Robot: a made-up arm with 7 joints. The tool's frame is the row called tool. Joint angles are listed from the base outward.
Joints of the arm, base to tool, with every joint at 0 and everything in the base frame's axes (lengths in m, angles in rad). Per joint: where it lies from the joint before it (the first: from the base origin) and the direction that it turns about. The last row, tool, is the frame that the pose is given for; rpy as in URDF.
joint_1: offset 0 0 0.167 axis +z
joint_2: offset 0 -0.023 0.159 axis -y
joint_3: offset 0 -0.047 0.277 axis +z
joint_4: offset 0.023 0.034 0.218 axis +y
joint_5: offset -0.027 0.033 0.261 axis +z
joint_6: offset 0 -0.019 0.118 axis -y
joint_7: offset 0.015 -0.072 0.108 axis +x
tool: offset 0 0 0 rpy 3.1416 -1.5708 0
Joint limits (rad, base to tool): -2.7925..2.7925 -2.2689..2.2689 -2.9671..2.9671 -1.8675..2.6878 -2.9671..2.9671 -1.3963..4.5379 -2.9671..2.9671
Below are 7 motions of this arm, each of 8 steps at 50 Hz.
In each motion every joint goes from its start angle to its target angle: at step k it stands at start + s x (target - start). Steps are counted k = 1, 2, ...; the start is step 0. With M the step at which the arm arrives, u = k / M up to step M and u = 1 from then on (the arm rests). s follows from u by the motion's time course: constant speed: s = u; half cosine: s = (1 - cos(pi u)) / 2; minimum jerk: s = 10 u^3 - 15 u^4 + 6 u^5.
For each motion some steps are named. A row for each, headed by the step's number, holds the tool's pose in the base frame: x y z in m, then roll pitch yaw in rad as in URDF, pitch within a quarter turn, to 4 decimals.
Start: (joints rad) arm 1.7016 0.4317 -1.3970 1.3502 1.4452 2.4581 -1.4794
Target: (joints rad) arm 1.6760 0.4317 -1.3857 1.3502 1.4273 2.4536 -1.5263
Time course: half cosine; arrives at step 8
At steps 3, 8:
3: 0.4203 -0.1314 0.8040 -1.6924 -1.0829 -2.1039
8: 0.4178 -0.1380 0.8056 -1.6735 -1.1220 -2.1303

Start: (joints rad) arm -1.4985 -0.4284 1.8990 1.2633 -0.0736 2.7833 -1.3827
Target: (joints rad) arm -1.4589 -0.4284 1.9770 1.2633 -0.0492 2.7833 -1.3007
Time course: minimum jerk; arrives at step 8
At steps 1, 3, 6, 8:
1: 0.2041 -0.1993 0.9563 -0.1476 -0.3161 2.1680
3: 0.2047 -0.1926 0.9579 -0.1641 -0.3138 2.2243
6: 0.2050 -0.1767 0.9616 -0.2031 -0.3053 2.3589
8: 0.2050 -0.1741 0.9622 -0.2095 -0.3035 2.3813

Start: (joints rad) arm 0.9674 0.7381 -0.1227 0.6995 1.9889 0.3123 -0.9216
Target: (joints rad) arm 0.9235 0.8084 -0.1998 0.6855 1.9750 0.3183 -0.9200
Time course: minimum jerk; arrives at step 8
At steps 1, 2, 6, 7, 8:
1: -0.1253 -0.2372 1.2011 1.1336 -0.5333 -1.5929
2: -0.1272 -0.2430 1.1996 1.1332 -0.5248 -1.6028
6: -0.1472 -0.2953 1.1840 1.1257 -0.4466 -1.6890
7: -0.1496 -0.3010 1.1821 1.1244 -0.4380 -1.6982
8: -0.1501 -0.3020 1.1817 1.1242 -0.4364 -1.6999

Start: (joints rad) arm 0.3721 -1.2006 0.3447 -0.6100 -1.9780 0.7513 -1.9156
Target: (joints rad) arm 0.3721 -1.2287 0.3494 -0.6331 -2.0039 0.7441 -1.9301
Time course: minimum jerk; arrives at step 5
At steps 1, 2, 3, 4, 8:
1: 0.6119 0.2114 0.9527 0.6962 0.8912 -0.1071
2: 0.6145 0.2116 0.9489 0.6898 0.8958 -0.1218
3: 0.6181 0.2119 0.9436 0.6807 0.9022 -0.1427
4: 0.6206 0.2120 0.9398 0.6740 0.9067 -0.1578
8: 0.6212 0.2121 0.9390 0.6725 0.9077 -0.1612

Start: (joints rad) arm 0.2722 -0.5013 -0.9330 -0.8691 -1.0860 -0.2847 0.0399
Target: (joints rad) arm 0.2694 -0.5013 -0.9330 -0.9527 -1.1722 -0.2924 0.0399
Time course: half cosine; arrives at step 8
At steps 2, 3, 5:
2: 0.0613 0.2707 1.0882 -0.7451 -1.1110 2.3551
3: 0.0560 0.2728 1.0831 -0.7702 -1.0965 2.3718
5: 0.0437 0.2775 1.0709 -0.8259 -1.0618 2.4080

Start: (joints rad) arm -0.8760 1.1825 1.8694 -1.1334 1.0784 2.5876 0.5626
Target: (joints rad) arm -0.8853 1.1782 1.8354 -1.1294 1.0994 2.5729 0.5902
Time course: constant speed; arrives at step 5
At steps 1, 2, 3, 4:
1: -0.5717 0.2426 0.6642 0.5796 -0.3534 0.4677
2: -0.5723 0.2439 0.6636 0.5747 -0.3638 0.4685
3: -0.5728 0.2452 0.6629 0.5698 -0.3741 0.4692
4: -0.5734 0.2465 0.6622 0.5648 -0.3844 0.4701

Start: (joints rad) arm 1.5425 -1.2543 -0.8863 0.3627 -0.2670 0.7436 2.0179
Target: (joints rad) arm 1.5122 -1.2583 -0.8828 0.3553 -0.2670 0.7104 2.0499
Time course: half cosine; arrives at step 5
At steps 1, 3, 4, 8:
1: 0.1684 0.9354 0.5802 -1.9481 -0.6954 -0.8160
3: 0.1844 0.9336 0.5786 -1.9534 -0.6810 -0.8475
4: 0.1915 0.9327 0.5778 -1.9558 -0.6746 -0.8616
8: 0.1943 0.9323 0.5775 -1.9567 -0.6721 -0.8670

